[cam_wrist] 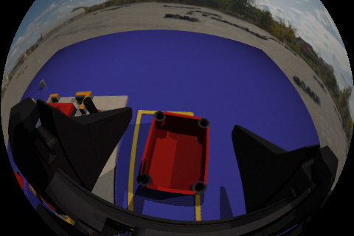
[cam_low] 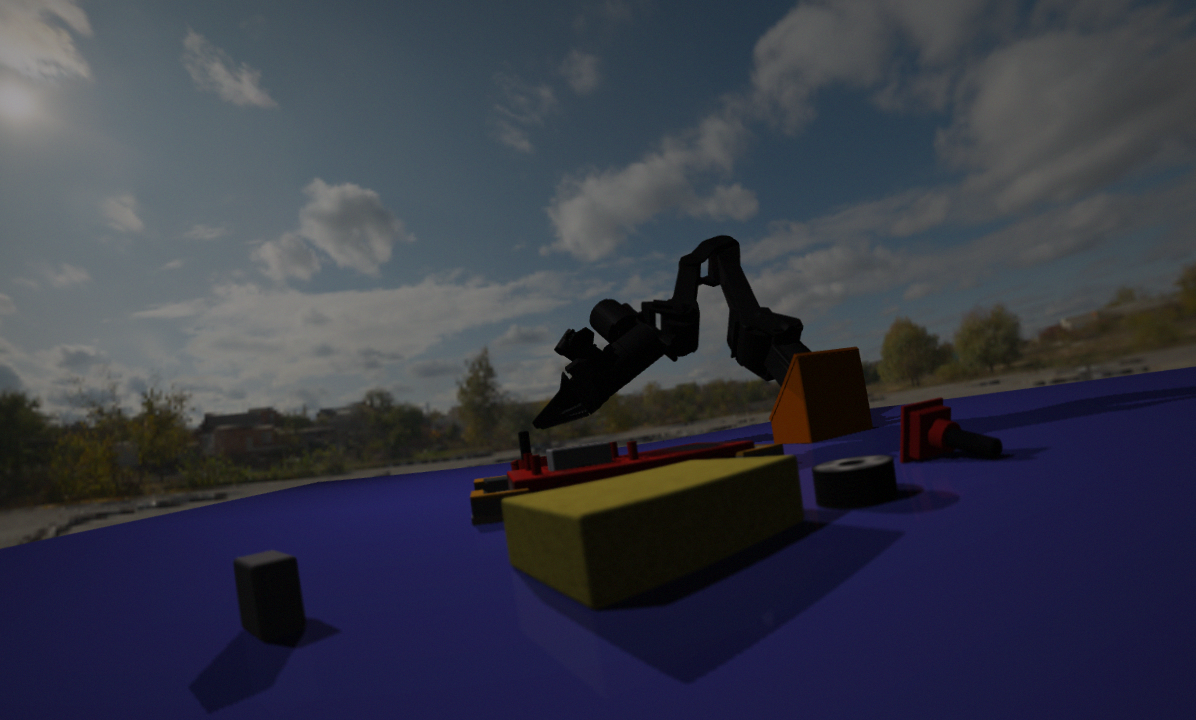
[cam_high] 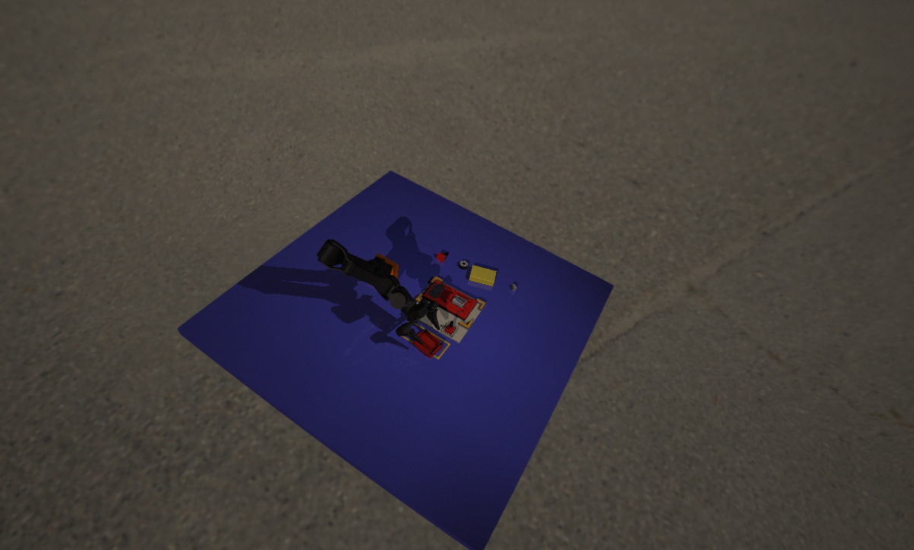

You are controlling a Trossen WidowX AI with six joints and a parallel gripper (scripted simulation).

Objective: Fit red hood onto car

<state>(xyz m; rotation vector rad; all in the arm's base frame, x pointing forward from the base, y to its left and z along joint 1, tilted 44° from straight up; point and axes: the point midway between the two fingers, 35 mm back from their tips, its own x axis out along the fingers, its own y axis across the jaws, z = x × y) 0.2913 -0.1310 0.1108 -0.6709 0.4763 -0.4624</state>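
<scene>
The red hood is 60 mm below my gripper tip and 10 mm behind it. Also, from my gripper tip: beige jig (210 mm to the left, 60 mm below, 20 mm behind); grey engine block (240 mm to the left, 40 mm below, 10 mm ahead); yellow block (440 mm to the left, 50 mm below, 30 mm ahead).
</scene>
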